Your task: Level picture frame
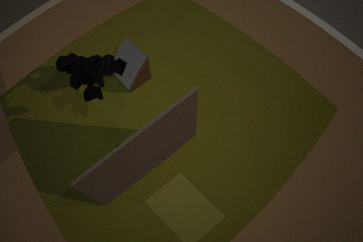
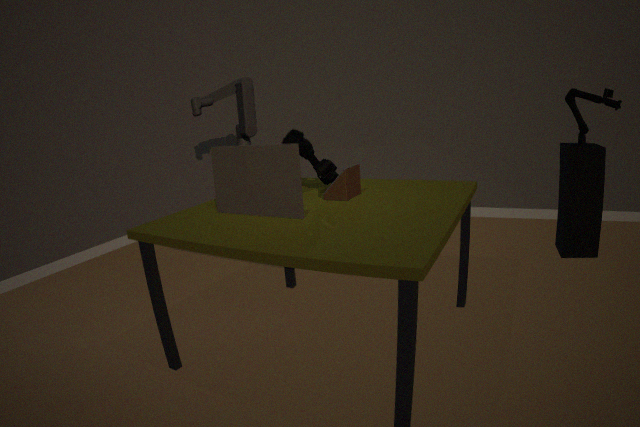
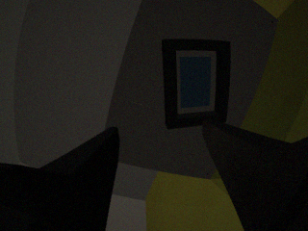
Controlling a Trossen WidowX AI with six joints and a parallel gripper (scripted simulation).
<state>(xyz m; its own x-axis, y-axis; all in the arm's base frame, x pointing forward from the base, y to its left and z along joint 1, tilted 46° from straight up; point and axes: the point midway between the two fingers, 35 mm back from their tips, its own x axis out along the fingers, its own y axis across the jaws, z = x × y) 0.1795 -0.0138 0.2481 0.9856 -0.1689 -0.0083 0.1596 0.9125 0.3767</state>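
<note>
Now: the dark picture frame 21 cm ahead of my gripper tip, 9 cm below it and 4 cm to the right of it. Round my gripper tip: upright board: 22 cm ahead, 9 cm below, 5 cm to the right.
</note>
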